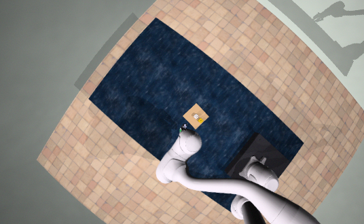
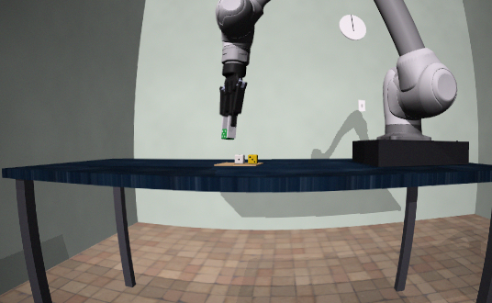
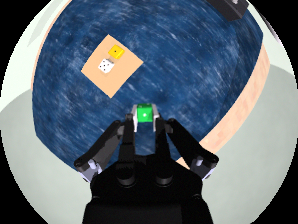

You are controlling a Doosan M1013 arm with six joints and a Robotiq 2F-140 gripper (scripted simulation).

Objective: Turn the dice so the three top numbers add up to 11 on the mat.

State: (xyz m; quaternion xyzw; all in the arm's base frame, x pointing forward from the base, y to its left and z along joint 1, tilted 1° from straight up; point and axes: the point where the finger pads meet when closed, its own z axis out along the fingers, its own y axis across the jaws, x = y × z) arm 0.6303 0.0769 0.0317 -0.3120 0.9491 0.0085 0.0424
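My gripper is now 20 mm above the green die. From my hand the other things lie so: white die 140 mm to the right, 100 mm below, 20 mm behind; yellow die 140 mm to the right, 100 mm below, 70 mm behind; tan mat 140 mm to the right, 120 mm below, 20 mm behind.
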